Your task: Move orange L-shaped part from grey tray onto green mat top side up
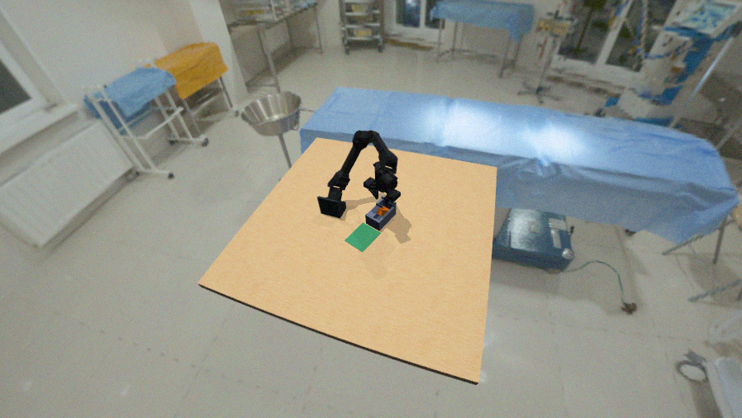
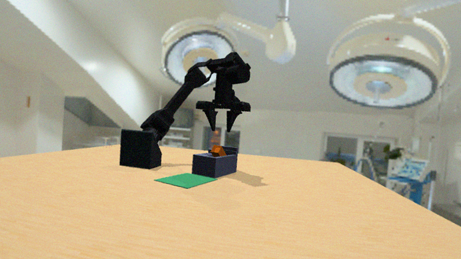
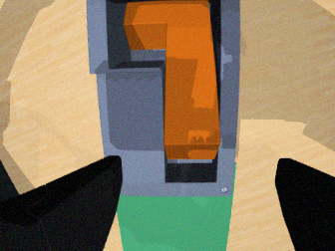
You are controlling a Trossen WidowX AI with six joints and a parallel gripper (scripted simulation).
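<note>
The orange L-shaped part is 1 cm behind my gripper tip, 4 cm to the left of it and 10 cm below it. Also, from my gripper tip: green mat: 6 cm behind, 13 cm to the right, 16 cm below.
</note>
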